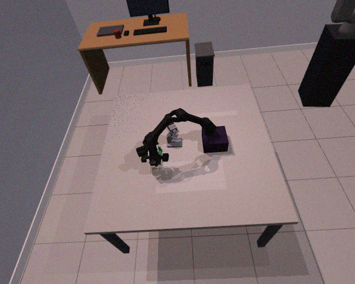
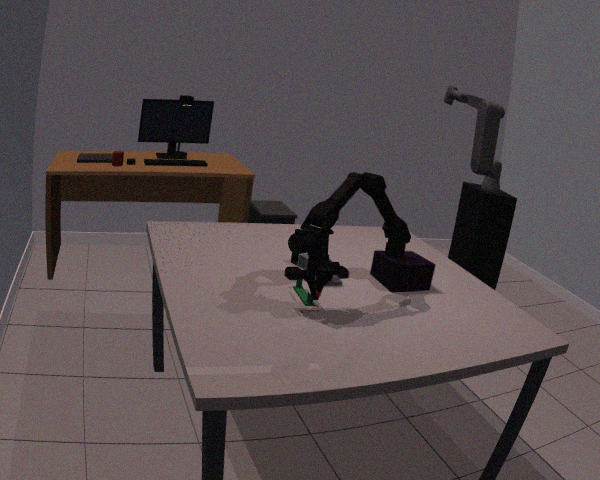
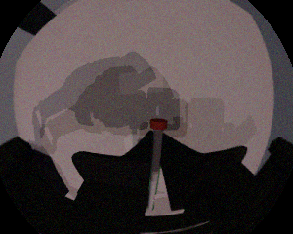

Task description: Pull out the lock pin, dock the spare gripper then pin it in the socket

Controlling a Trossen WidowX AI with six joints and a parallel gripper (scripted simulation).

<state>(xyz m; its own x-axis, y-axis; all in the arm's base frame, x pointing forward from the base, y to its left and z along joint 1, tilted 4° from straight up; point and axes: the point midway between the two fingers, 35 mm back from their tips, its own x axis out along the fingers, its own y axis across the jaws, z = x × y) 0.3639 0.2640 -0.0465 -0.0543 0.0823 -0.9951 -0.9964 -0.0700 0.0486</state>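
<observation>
My gripper tip is now 10 mm short of the green bar, 100 mm to the left of it and 10 mm above it. Round my gripper tip: grey mount 80 mm behind, 230 mm to the right, 20 mm above; spare gripper 60 mm behind, 370 mm to the right, 10 mm below.
</observation>
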